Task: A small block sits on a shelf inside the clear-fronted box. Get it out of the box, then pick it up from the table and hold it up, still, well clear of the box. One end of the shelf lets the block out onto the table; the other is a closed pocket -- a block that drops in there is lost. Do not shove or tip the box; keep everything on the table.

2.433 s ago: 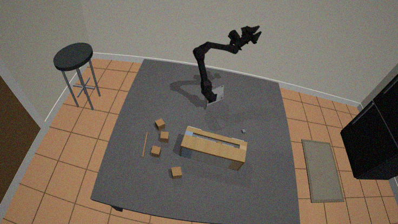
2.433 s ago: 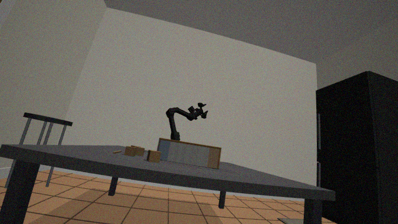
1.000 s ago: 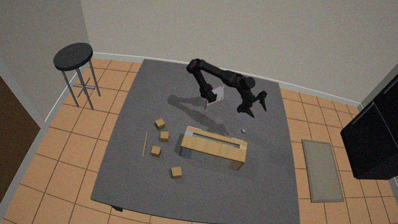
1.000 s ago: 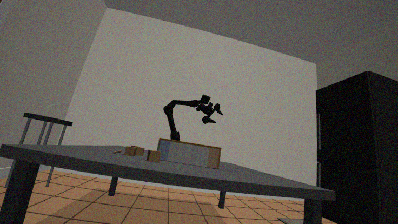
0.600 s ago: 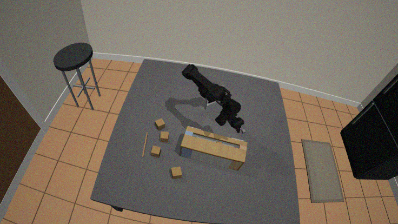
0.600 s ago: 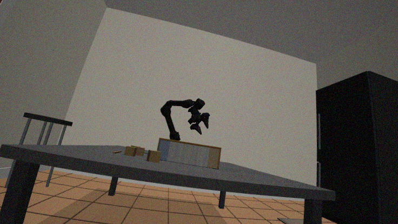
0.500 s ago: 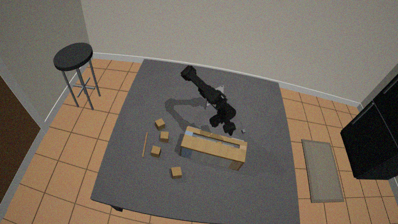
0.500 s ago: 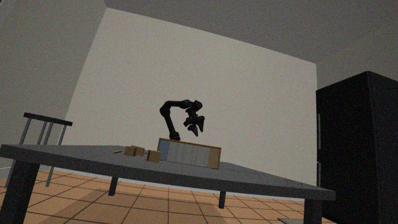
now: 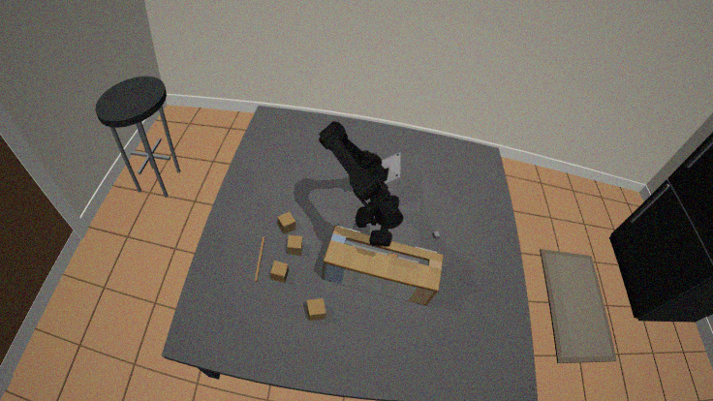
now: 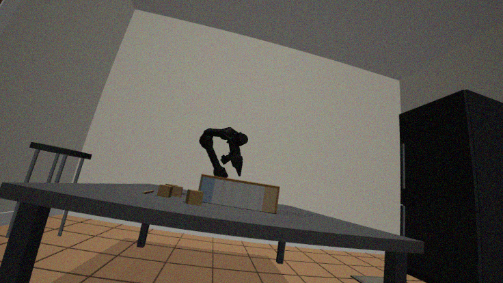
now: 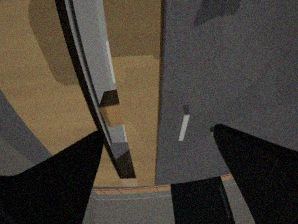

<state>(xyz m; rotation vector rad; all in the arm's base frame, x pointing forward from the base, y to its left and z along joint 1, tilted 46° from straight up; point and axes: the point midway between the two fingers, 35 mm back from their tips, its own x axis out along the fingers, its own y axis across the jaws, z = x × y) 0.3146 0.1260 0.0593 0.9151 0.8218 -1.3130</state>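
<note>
Right now my gripper tip is 90 mm above the box, 30 mm short of it and 10 mm to the right of it. The rest, counted from my gripper tip: thin stick 420 mm to the right, 150 mm below, 120 mm ahead; grey piece 210 mm to the left, 160 mm behind, 150 mm below.
</note>
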